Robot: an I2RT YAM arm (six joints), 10 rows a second.
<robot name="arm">
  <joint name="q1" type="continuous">
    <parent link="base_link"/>
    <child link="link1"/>
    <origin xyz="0 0 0.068" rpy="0 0 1.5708"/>
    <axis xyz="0 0 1"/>
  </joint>
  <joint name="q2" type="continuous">
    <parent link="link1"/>
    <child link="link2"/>
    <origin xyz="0.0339 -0.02 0.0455" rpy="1.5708 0 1.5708"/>
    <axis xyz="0 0 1"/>
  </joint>
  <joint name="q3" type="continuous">
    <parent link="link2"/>
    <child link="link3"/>
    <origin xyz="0.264 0 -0.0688" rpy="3.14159 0 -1.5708"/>
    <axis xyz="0 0 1"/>
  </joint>
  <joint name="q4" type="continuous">
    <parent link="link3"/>
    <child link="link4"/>
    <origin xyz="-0.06 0.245 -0.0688" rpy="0 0 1.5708"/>
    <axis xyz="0 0 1"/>
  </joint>
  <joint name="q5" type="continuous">
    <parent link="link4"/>
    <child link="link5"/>
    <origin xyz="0.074 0.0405 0.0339" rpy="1.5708 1.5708 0"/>
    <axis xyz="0 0 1"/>
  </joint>
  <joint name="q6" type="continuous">
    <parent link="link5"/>
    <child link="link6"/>
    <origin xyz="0 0.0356 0.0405" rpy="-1.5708 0 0"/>
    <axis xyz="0 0 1"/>
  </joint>
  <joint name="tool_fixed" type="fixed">
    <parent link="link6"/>
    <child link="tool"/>
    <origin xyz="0 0 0" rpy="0 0 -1.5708"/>
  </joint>
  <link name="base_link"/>
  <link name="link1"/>
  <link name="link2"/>
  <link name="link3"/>
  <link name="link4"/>
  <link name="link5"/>
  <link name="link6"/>
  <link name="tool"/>
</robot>
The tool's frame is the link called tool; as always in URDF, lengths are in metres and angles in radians. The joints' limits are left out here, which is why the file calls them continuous.
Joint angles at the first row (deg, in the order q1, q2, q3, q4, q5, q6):
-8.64, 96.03, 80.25, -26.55, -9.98, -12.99
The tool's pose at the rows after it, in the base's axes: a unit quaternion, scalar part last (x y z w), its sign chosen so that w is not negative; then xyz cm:
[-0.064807, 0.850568, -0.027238, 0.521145, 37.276, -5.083, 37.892]
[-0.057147, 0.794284, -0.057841, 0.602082, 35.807, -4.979, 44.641]
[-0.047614, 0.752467, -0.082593, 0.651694, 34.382, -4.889, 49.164]
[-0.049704, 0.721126, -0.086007, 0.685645, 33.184, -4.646, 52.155]
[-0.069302, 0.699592, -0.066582, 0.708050, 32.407, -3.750, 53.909]
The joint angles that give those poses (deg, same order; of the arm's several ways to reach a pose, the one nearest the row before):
-8.60, 92.71, 90.85, -25.58, -8.86, -11.92
-8.60, 90.87, 100.09, -24.91, -6.96, -11.55
-8.60, 90.48, 107.53, -24.95, -4.95, -11.53
-8.54, 90.48, 112.92, -25.04, -5.32, -11.33
-7.44, 90.48, 116.18, -25.04, -7.73, -10.94

